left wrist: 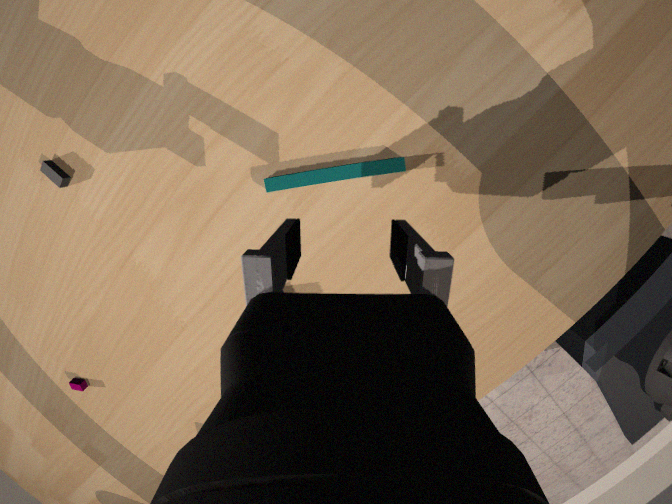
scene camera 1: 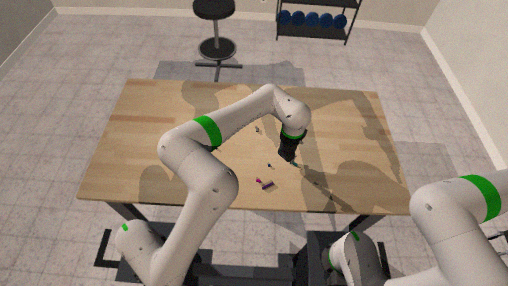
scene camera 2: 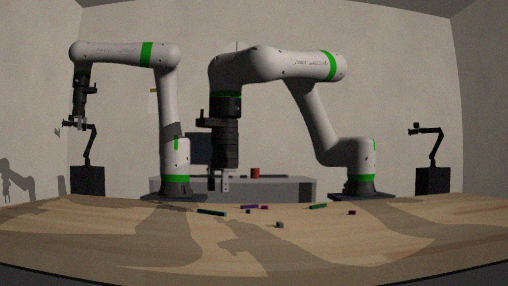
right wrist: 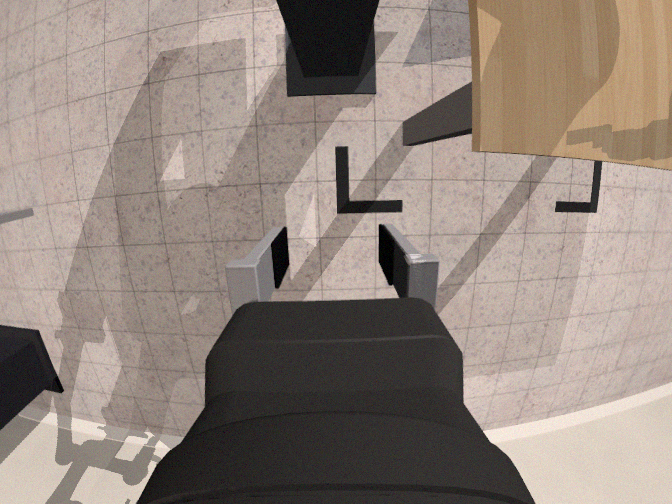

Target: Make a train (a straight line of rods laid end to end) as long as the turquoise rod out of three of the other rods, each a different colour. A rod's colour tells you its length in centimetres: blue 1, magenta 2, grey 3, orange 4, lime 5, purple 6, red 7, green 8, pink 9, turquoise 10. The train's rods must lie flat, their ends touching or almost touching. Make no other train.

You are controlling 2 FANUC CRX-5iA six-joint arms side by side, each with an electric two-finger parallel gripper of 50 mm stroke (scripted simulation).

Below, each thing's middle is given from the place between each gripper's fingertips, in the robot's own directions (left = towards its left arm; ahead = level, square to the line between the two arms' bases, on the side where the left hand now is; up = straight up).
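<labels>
My left hand point(scene camera 2: 217, 191) is 70 mm above the turquoise rod point(left wrist: 393, 165), and it's 30 mm short of the rod and 20 mm to the left of it.
As for my right hand, the turquoise rod is 670 mm to the left of it, 470 mm ahead of it and 280 mm below it.
</labels>
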